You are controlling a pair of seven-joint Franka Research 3 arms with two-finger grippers.
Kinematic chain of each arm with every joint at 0, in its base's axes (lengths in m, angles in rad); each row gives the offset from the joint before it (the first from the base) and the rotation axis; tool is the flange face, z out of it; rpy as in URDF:
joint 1: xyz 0 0 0.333 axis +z
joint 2: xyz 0 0 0 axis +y
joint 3: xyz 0 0 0.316 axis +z
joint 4: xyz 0.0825 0 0 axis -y
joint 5: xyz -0.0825 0 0.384 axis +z
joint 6: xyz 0 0 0 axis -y
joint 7: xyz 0.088 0 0 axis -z
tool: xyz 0 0 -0.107 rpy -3.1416 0 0
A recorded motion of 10 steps. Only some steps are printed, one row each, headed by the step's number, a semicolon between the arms.
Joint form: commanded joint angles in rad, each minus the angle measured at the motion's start. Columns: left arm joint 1, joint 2, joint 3, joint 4, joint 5, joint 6, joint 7; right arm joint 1, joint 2, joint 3, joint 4, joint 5, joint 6, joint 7.
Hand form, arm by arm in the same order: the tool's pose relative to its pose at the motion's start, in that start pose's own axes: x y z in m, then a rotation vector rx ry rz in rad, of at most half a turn. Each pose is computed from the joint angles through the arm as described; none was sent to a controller.
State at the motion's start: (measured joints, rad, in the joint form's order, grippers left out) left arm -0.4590 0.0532 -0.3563 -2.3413 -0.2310 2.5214 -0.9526; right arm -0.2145 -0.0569 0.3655 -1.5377 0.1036 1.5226 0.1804
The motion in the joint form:
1: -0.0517 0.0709 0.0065 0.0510 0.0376 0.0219 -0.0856; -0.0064 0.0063 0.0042 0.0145 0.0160 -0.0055 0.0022
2: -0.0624 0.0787 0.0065 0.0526 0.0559 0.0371 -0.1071; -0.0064 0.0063 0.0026 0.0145 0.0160 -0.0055 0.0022
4: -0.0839 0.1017 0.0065 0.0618 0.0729 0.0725 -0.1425; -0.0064 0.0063 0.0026 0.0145 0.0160 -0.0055 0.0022
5: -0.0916 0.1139 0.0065 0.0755 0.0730 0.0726 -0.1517; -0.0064 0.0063 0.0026 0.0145 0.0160 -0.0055 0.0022
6: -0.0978 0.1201 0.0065 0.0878 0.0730 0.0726 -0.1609; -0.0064 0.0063 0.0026 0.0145 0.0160 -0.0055 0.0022
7: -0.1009 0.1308 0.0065 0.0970 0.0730 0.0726 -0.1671; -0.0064 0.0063 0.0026 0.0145 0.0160 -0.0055 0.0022
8: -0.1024 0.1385 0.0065 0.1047 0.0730 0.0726 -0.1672; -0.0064 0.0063 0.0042 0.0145 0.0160 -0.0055 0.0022
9: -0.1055 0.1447 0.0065 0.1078 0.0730 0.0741 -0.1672; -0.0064 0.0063 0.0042 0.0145 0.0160 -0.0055 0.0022
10: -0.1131 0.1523 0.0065 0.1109 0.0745 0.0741 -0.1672; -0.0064 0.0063 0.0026 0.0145 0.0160 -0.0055 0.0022
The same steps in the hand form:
1: -0.0131 0.0227 0.0175 0.0017 -0.0060 -0.0178; 0.0013 -0.0006 -0.0032 0.0182 -0.0001 0.0026
2: -0.0174 0.0261 0.0202 -0.0011 0.0040 -0.0149; 0.0015 0.0003 -0.0033 0.0182 0.0001 0.0042
4: -0.0251 0.0344 0.0269 -0.0176 0.0133 -0.0184; 0.0015 0.0003 -0.0033 0.0182 0.0001 0.0042
5: -0.0273 0.0395 0.0286 -0.0207 0.0089 -0.0211; 0.0015 0.0003 -0.0033 0.0182 0.0001 0.0042
6: -0.0290 0.0445 0.0277 -0.0270 0.0078 -0.0244; 0.0015 0.0003 -0.0033 0.0182 0.0001 0.0042
7: -0.0294 0.0472 0.0301 -0.0272 0.0035 -0.0288; 0.0015 0.0003 -0.0033 0.0182 0.0001 0.0042
8: -0.0292 0.0494 0.0313 -0.0284 0.0010 -0.0283; 0.0013 -0.0006 -0.0032 0.0182 -0.0001 0.0026
9: -0.0303 0.0505 0.0335 -0.0277 -0.0017 -0.0262; 0.0013 -0.0006 -0.0032 0.0182 -0.0001 0.0026
10: -0.0338 0.0521 0.0368 -0.0237 -0.0061 -0.0188; 0.0015 0.0003 -0.0033 0.0182 0.0001 0.0042

